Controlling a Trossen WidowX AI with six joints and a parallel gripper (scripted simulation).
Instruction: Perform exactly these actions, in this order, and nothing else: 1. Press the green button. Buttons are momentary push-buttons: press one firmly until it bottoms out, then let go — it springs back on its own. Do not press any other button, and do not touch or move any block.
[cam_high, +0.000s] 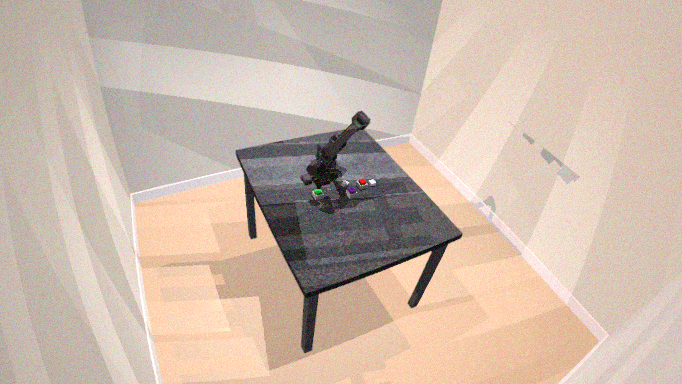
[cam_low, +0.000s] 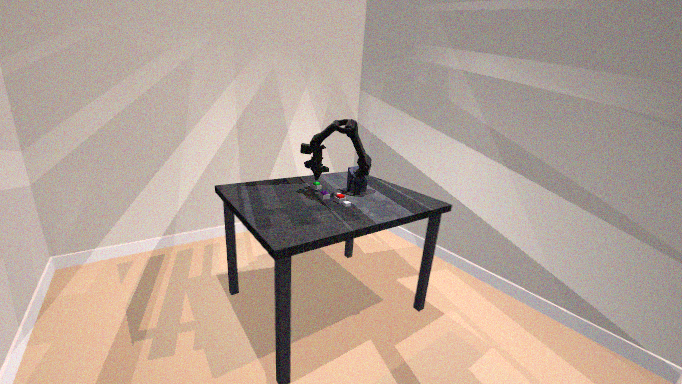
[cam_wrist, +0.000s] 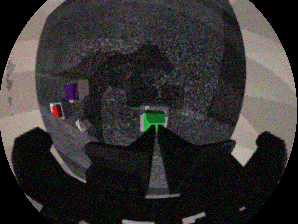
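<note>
The green button lies 2 cm below my gripper tip. The rest, counted from my gripper tip: purple button 8 cm ahead, 17 cm to the left, 2 cm below; red button 5 cm ahead, 26 cm to the left, 2 cm below.
</note>
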